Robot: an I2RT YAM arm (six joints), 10 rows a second.
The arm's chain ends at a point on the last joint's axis. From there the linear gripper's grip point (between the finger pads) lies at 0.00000 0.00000 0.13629 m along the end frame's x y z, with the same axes.
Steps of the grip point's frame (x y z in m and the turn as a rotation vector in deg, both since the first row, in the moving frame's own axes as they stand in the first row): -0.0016 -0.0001 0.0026 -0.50 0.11 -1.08; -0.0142 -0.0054 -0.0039 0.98 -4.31 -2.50; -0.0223 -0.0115 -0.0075 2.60 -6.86 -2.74; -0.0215 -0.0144 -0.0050 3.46 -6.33 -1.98; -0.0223 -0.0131 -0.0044 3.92 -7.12 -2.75
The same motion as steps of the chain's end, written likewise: -0.0019 -0.0013 0.0026 -0.50 0.11 -1.08; -0.0039 -0.0033 -0.0035 0.98 -4.31 -2.50; -0.0059 -0.0057 -0.0064 2.60 -6.86 -2.74; -0.0063 -0.0065 -0.0039 3.46 -6.33 -1.98; -0.0052 -0.0042 -0.0030 3.92 -7.12 -2.75
